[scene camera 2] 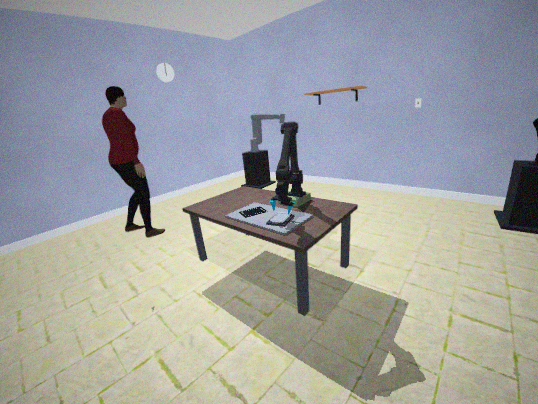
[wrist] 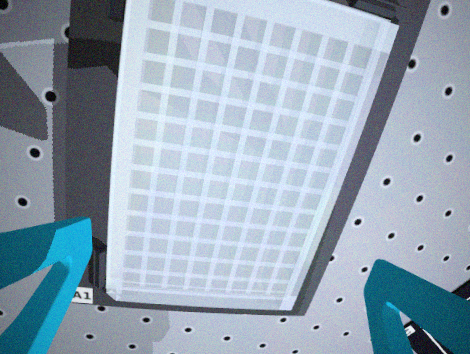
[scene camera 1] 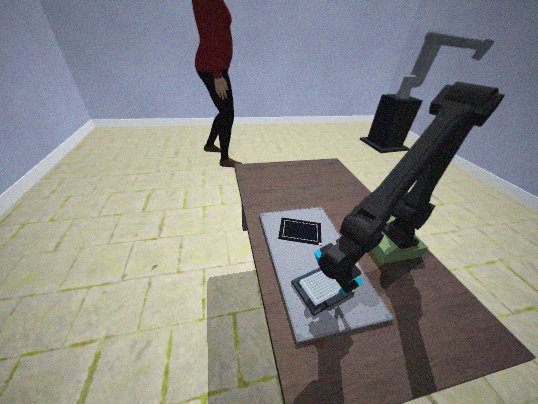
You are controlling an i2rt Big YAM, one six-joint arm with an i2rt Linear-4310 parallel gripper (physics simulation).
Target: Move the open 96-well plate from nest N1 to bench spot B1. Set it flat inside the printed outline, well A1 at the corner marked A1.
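Places are measured from the arm's base along level axes (x ahead, y left, z up), in centimetres.
Pixels of known places: gripper, between the fingertips: (scene camera 2: 281, 212) (wrist: 231, 256); arm's base, origin of its link: (scene camera 2: 297, 194) (scene camera 1: 398, 235).
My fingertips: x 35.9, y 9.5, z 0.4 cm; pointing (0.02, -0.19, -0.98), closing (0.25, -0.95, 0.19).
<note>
Ahead of a thing's pixels: the offset from my fingertips to its top centre. "pt": to the spot under its first point. Level surfaces: height alone.
The white open 96-well plate @[dx +1.8, dy +0.4, dz -1.8 cm] (scene camera 1: 316, 287) (scene camera 2: 280, 218) (wrist: 225, 150) lies in the dark nest N1 @[dx +1.8, dy +0.4, dz -2.6 cm] (scene camera 1: 330, 304) (wrist: 82, 150). A label reading A1 @[pt dx -6.6, dy +4.4, dz -3.2 cm] (wrist: 82, 295) is at the nest's lower left corner in the wrist view. My gripper (scene camera 1: 334, 272) (scene camera 2: 281, 210) (wrist: 231, 256) is open, its cyan fingers apart and above the plate, one towards each long side, holding nothing. Bench spot B1, a black rectangle with a white printed outline @[pt dx -1.5, dy -24.5, dz -4.2 cm] (scene camera 1: 300, 231) (scene camera 2: 252, 212), lies on the board; part shows at the wrist view's lower right. The arm covers part of the plate in scene camera 1.
The grey perforated board (scene camera 1: 280, 262) (scene camera 2: 237, 215) (wrist: 390, 210) carries nest and spot, on a brown table @[dz -5.7 cm] (scene camera 1: 295, 185) (scene camera 2: 215, 205). The arm's green base (scene camera 1: 400, 252) (scene camera 2: 301, 200) stands beside the board. A person in red (scene camera 1: 214, 40) (scene camera 2: 120, 137) stands beyond the table.
</note>
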